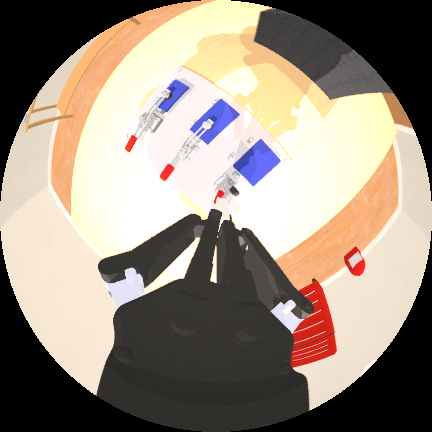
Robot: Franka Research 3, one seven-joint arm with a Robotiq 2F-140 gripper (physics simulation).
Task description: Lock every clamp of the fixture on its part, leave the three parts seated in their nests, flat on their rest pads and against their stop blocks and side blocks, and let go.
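The pale fixture plate (165, 142) carries three blue parts: a narrow left one (177, 96), a middle one (221, 117) and a right one (256, 162). The left clamp (145, 122) and middle clamp (189, 146) reach over their parts, with red handles (131, 143) (167, 172) pointing away from them. The right clamp (226, 181) has its black tip (234, 190) back off its part, and its red handle (219, 196) shows foreshortened. My gripper (219, 206) is shut and empty, its fingertips close by this handle; contact cannot be told. Exact seating against the blocks is too small to tell.
A dark ribbed object (310, 50) stands beyond the fixture at the upper right. The wooden table edge (345, 215) curves round on the right. A red ribbed object (317, 320) and a small red object (355, 261) lie past that edge.
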